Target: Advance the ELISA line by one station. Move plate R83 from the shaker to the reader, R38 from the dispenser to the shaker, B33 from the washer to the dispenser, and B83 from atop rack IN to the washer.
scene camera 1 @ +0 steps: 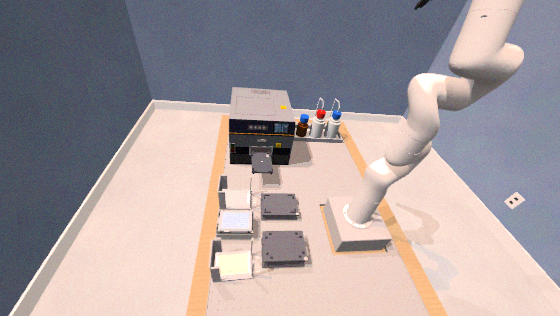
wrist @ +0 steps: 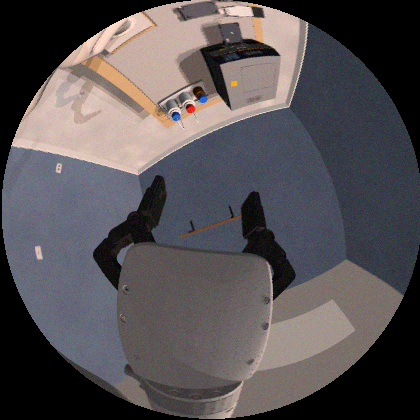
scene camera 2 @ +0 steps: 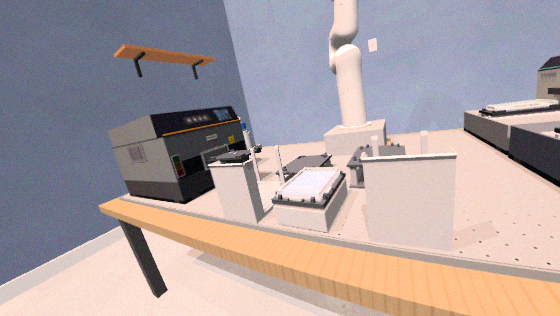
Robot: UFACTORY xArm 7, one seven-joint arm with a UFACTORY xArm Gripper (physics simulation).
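Pixels of known places: gripper, fingertip midpoint: (wrist: 206, 191); arm's base, link origin: (scene camera 1: 356, 216) (scene camera 2: 355, 127).
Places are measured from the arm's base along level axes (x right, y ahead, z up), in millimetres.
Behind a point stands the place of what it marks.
Note:
My gripper (wrist: 206, 191) @[x 244, y 82, z 744 mm] is open with nothing between its fingers, high up and facing the wall. A boxy grey and black machine (scene camera 1: 262, 106) @[x 473, y 498, z 183 mm] (scene camera 2: 150, 165) @[x 401, y 653, z 38 mm] (wrist: 250, 80) @[x 493, y 486, z 182 mm] has its dark tray (scene camera 1: 262, 162) @[x 221, y 446, z 17 mm] (wrist: 230, 32) out and bare; it looks like the reader. A clear-white plate (scene camera 1: 235, 220) @[x -98, y 503, z -19 mm] (scene camera 2: 312, 183) @[x -109, y 521, z -21 mm] sits in a dark nest on a low white block, which looks like the shaker. Another white plate (scene camera 2: 522, 105) @[x -470, y -35, z 14 mm] lies on a grey machine at the right. A pale yellow surface (scene camera 1: 233, 264) @[x -251, y 473, z -59 mm] shows in the near white holder. Plate labels are too small to read.
White upright panels (scene camera 2: 410, 200) @[x -267, y 542, z -18 mm] (scene camera 2: 235, 192) @[x 22, y 603, z -21 mm] stand either side of the block. Two dark platforms (scene camera 1: 280, 204) @[x 34, y 330, z -47 mm] (scene camera 1: 284, 247) @[x -174, y 298, z -27 mm] stand beside the holders. Bottles (scene camera 1: 318, 127) @[x 636, y 146, z 6 mm] (wrist: 189, 101) @[x 651, y 159, z 46 mm] stand beside the boxy machine. A wall shelf (scene camera 2: 165, 55) (wrist: 210, 227) and the arm's base (scene camera 1: 362, 241) @[x -110, y -9, z -12 mm] also show.

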